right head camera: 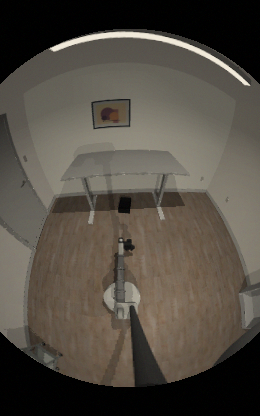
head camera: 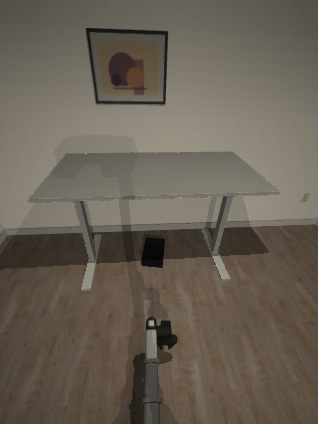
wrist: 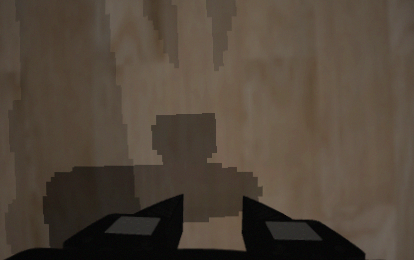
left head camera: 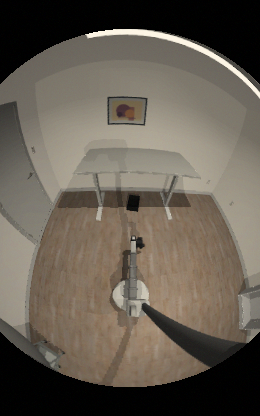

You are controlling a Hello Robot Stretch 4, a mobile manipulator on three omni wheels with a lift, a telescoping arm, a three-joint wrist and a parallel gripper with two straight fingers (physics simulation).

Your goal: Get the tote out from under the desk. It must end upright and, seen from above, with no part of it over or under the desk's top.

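Frame: origin at the robot's base, x back, y right, z up, level; millimetres.
Seen in the pictures: gripper, fingertip midpoint: (right head camera: 128, 249) (head camera: 165, 347) (wrist: 212, 213) (left head camera: 137, 247).
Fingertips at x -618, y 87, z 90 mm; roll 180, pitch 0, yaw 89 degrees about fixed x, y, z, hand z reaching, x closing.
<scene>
A point is followed by its place in that frame.
The black tote (head camera: 153, 252) @[x -1542, y 23, z -25 mm] (left head camera: 133, 203) @[x -1523, y 37, z -24 mm] (right head camera: 124, 205) @[x -1524, y 25, z -25 mm] is on the floor between the desk's two legs, below the level of the desk's top (head camera: 190, 172) @[x -1445, y 290, z 922 mm] (left head camera: 135, 162) @[x -1312, y -5, z 922 mm] (right head camera: 125, 162) @[x -1363, y 57, z 922 mm]. It looks upright, but its inside is too dark to make out. My gripper (head camera: 167, 341) (left head camera: 140, 243) (right head camera: 129, 245) @[x -618, y 87, z 90 mm] is in front of the desk, nearer to me than the tote and a little to its right. In the wrist view my gripper (wrist: 212, 213) @[x -618, y 87, z 90 mm] points down at the floor, with its two fingers apart and nothing between them. The tote does not show in the wrist view.
The left desk foot (head camera: 88, 276) and right desk foot (head camera: 220, 267) reach forward on either side of the tote. The wall with a framed picture (head camera: 131, 66) @[x -1882, y -142, z 1553 mm] is behind the desk. A small stand (left head camera: 49, 355) is at the back left, and a pale box-like thing (left head camera: 250, 306) is at the right.
</scene>
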